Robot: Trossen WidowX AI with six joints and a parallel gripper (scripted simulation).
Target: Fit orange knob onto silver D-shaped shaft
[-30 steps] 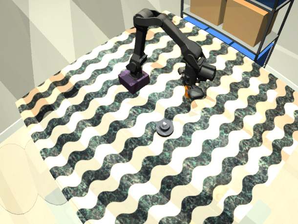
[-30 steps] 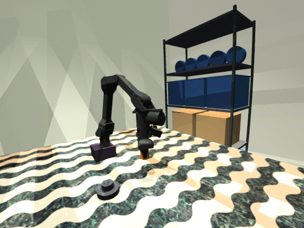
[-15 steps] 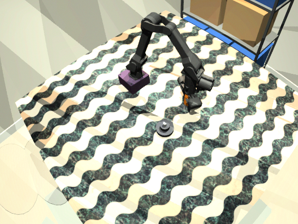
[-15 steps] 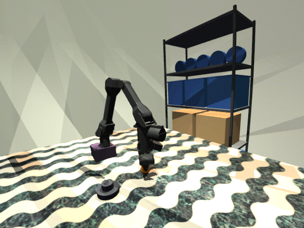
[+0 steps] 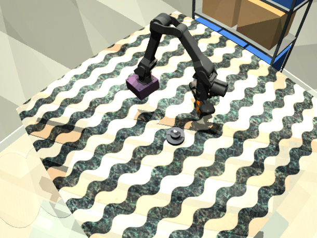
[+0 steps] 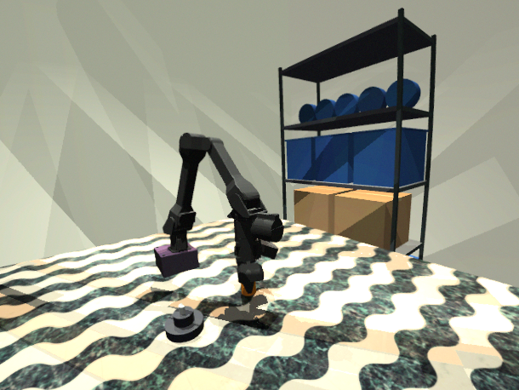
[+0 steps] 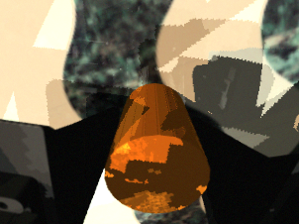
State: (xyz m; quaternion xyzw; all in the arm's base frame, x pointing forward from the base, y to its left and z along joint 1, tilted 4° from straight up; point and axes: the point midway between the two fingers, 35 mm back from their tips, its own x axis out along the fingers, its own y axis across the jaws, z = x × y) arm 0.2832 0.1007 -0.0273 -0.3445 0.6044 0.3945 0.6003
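The orange knob lies 3 cm above my gripper tip. Also, from my gripper tip: round grey pedestal 19 cm to the right, 3 cm ahead, 2 cm above.
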